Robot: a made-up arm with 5 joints.
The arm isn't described. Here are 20 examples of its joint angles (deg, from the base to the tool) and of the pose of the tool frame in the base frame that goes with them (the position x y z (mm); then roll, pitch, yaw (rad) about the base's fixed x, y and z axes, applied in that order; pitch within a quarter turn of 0, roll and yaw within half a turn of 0).
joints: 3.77 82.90 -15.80 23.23 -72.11
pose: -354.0 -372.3 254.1 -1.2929 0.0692 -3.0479
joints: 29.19 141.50 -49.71 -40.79 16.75
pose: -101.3 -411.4 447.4 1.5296 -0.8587 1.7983
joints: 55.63 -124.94 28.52 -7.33 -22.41
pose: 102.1 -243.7 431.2 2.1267 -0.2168 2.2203
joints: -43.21 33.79 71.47 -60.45 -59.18
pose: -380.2 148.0 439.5 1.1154 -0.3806 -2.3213
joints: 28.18 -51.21 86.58 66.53 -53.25
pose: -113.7 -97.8 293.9 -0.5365 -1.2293 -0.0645
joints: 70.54 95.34 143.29 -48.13 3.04
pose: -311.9 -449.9 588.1 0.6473 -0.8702 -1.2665
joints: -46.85 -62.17 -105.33 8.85 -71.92
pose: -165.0 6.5 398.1 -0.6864 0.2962 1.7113
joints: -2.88 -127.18 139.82 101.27 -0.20
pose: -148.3 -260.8 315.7 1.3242 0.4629 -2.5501
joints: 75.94 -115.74 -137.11 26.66 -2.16
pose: 76.6 -264.1 407.8 -2.7096 0.2131 -0.2368
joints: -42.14 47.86 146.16 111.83 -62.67
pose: -331.7 -62.5 369.4 1.9413 -0.6830 -0.0961
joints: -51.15 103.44 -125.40 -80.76 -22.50
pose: -291.5 -116.5 346.4 -1.3149 -0.2717 -1.7937
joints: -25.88 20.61 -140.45 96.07 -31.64
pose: -326.9 -40.2 245.0 2.5725 0.8609 -0.1884
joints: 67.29 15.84 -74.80 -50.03 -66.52
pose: -148.6 -441.9 377.5 -0.5741 0.0554 -2.6406
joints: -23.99 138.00 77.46 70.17 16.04
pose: -305.8 -244.0 349.4 0.5058 -0.1880 1.4449
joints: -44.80 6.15 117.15 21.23 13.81
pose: -323.4 20.0 411.8 0.3150 1.0346 -2.3884
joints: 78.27 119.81 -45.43 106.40 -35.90
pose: -176.3 -531.1 667.5 0.2176 0.3446 -1.5216
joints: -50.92 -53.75 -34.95 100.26 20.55
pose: 41.8 65.7 342.7 -1.0865 0.4489 -0.7761
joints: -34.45 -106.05 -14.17 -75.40 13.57
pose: -76.1 -2.7 243.8 2.1725 -0.6544 2.6391
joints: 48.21 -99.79 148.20 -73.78 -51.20
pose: 17.6 -212.4 489.7 0.0190 0.5330 1.7929
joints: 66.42 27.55 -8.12 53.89 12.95
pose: -306.5 -341.5 264.4 -1.5045 0.2488 1.5060
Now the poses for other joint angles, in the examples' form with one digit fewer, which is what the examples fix.
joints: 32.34 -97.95 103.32 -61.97 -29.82
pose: 96 -183 390 0.955 0.607 1.842
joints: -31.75 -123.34 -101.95 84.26 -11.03
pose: -29 -125 174 -2.544 1.285 -1.794
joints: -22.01 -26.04 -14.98 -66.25 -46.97
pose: -218 75 214 2.940 -0.641 2.766
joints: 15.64 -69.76 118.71 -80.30 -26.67
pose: 31 -87 346 0.726 0.404 1.806
